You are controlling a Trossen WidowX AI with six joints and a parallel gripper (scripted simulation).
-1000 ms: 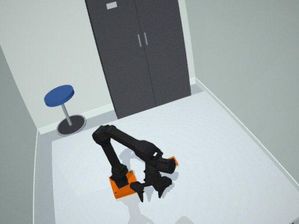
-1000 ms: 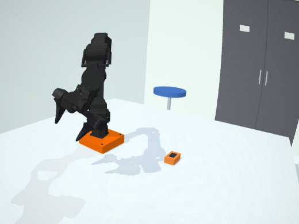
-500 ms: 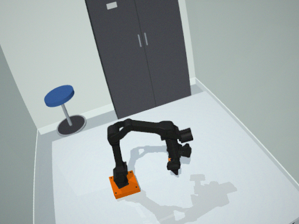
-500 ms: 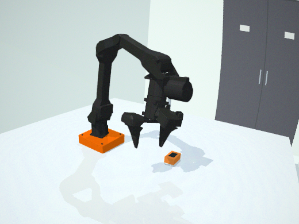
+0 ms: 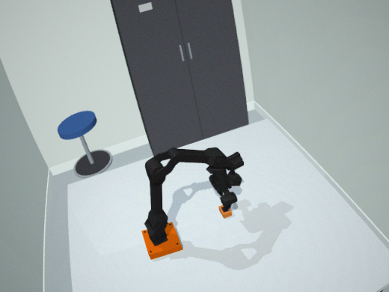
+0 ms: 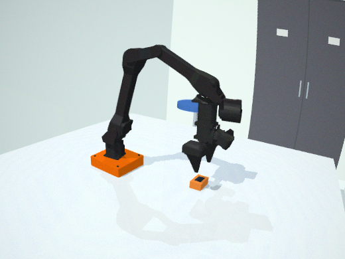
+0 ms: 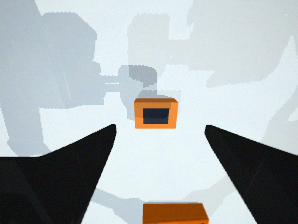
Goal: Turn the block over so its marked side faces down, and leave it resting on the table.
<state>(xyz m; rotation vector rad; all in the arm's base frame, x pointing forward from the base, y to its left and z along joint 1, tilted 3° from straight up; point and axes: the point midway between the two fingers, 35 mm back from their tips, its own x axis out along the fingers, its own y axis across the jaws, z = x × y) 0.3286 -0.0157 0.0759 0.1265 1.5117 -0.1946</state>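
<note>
The orange block is 50 mm below my gripper tip and 10 mm behind it.
</note>
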